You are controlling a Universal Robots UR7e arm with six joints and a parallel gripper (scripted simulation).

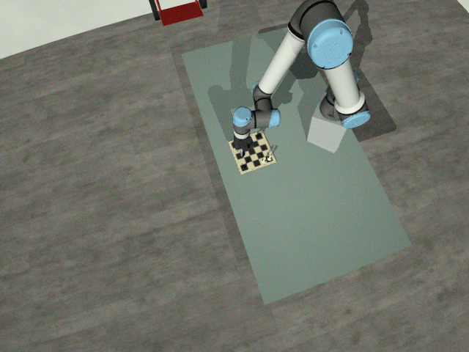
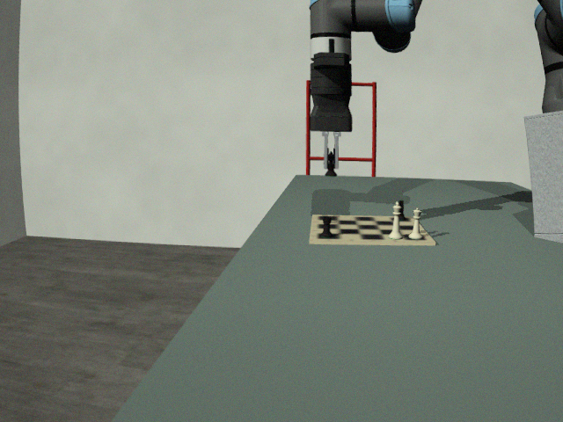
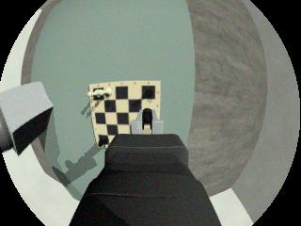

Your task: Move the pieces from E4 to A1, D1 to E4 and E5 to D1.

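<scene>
My gripper is now 120 mm above the dark piece and 40 mm to the right of it. Round my hand: white king 120 mm behind, 100 mm below, 30 mm to the left; then white queen 160 mm behind, 110 mm below, 20 mm to the left; then chessboard 130 mm below, 70 mm behind, 50 mm to the right.
</scene>
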